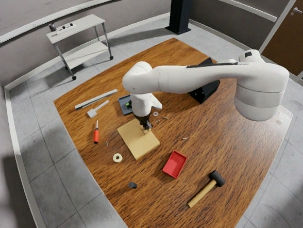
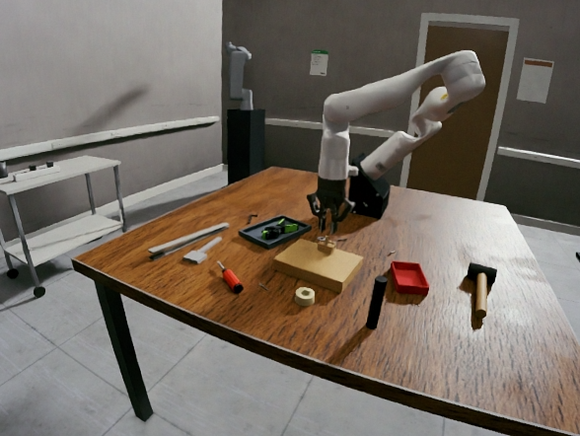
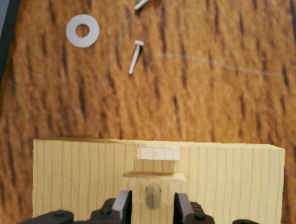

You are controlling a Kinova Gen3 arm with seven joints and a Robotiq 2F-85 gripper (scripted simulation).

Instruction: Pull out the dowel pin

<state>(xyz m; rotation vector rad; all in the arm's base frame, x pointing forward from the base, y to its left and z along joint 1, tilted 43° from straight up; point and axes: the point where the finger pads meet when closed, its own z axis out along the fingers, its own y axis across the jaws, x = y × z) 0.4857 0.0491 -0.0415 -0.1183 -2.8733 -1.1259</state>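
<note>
The pale dowel pin is 5 cm below my hand. Round my hand: wooden block 7 cm below; then bench board 8 cm below, 4 cm ahead; then grey tray 21 cm to the right, 10 cm below, 9 cm behind.
</note>
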